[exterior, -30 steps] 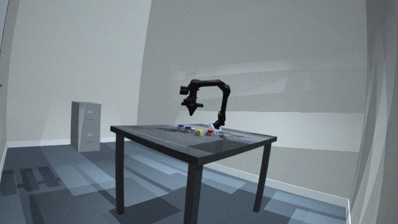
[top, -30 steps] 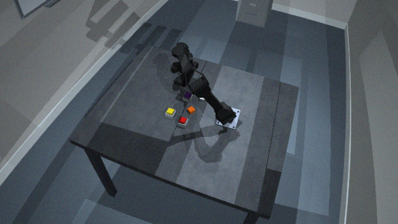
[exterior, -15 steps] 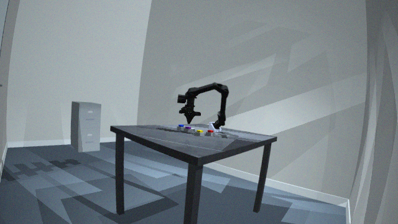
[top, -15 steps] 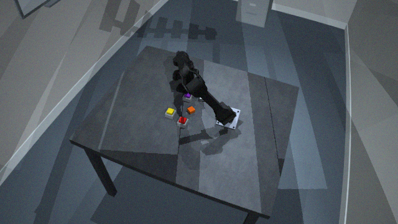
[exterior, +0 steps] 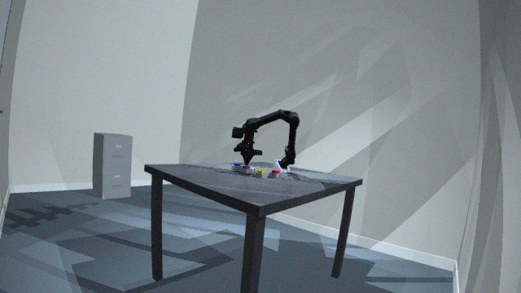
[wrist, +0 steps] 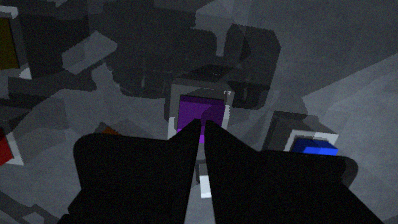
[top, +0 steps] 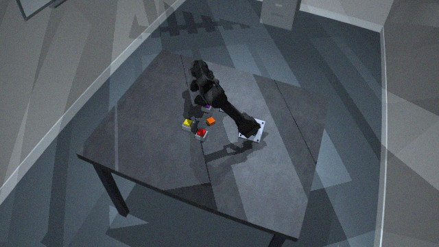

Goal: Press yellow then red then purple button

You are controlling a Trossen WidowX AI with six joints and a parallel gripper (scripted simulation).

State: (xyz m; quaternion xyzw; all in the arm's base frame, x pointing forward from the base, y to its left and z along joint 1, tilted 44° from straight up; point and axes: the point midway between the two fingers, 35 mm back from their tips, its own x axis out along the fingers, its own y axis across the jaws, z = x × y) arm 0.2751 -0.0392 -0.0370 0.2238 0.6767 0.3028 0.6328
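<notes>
The yellow button lies 3 cm ahead of my gripper tip, 16 cm to the left of it and 1 cm below it. Round my gripper tip: small orange block (6 cm behind, 8 cm to the left, 3 cm below); purple button (1 cm below); blue button (2 cm behind, 11 cm to the right, 1 cm below).
</notes>
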